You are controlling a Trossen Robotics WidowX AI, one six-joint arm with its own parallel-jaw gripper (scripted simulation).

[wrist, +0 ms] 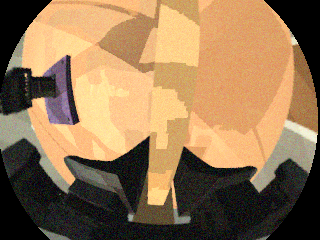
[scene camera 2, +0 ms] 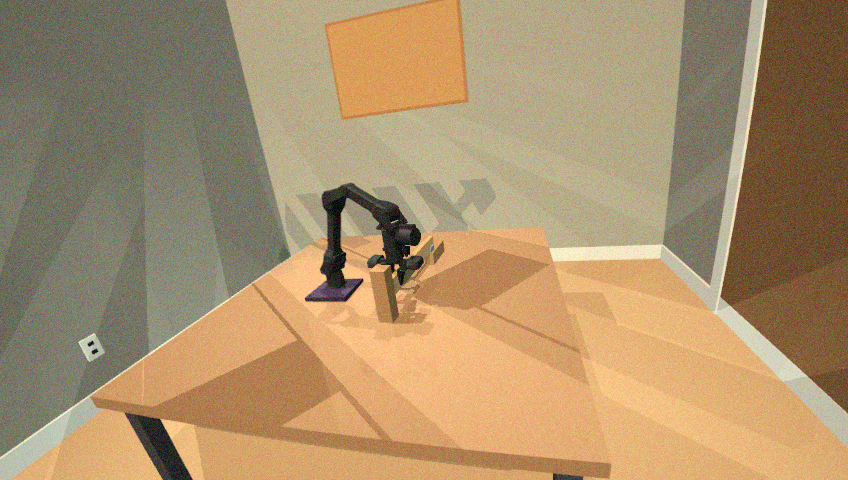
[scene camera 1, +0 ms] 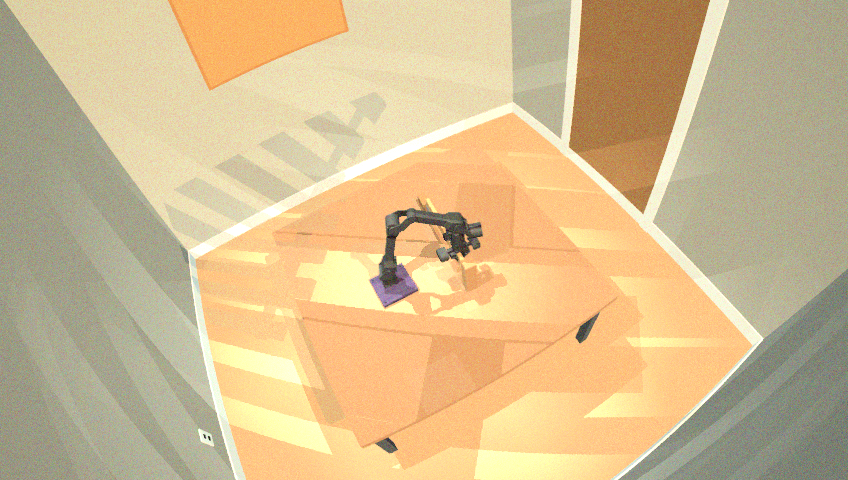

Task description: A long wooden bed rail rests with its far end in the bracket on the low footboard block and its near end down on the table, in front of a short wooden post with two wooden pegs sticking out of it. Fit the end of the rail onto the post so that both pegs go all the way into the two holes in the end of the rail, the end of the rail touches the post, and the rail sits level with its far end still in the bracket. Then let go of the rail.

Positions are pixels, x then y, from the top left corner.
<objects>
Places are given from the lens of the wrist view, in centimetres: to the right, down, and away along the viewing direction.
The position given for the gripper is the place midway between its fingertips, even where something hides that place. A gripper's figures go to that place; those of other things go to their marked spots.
gripper [wrist: 161, 139]: 0, 2, 10
short wooden post [wrist: 146, 213]: -1, 11, 7
</objects>
